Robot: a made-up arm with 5 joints.
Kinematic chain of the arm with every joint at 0, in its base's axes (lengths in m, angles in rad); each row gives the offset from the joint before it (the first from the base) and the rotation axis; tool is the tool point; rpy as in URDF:
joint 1: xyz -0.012 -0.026 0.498 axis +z
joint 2: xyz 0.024 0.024 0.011 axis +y
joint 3: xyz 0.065 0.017 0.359 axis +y
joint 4: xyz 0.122 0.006 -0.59 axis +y
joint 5: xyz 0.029 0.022 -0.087 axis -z
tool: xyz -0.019 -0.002 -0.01 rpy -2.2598 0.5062 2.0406
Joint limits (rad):
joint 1: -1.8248..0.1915
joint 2: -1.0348..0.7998
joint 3: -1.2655..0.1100
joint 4: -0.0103..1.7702
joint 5: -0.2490..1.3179
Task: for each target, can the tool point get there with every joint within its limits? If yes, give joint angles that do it. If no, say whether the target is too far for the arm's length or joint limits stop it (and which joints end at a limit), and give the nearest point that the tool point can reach.
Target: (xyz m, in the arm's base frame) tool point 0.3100 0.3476 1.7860
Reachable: no: too far | nearest point 0.2145 0.1064 1.2951 | short by 0.555 m
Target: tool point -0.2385 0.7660 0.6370
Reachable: no: joint limits stop it (at a limit: joint 2, joint 3, joint 5) | nearest point -0.0596 0.1405 0.3047 | short by 0.731 m
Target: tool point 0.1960 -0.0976 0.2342
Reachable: yes | joints -0.7258 -0.1969 -0.0008 0.9103 1.0522
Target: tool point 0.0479 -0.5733 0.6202
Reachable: yes | joints -1.6097 -0.5306 -0.5716 0.5277 0.7931
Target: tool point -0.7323 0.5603 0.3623
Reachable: no: joint limits stop it (at a limit: joint 2, joint 3, joint 5) | nearest point -0.1550 0.0904 0.2682 | short by 0.750 m
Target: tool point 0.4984 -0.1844 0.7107
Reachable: yes | joints -0.4323 -0.5487 -0.7379 0.9986 0.1588
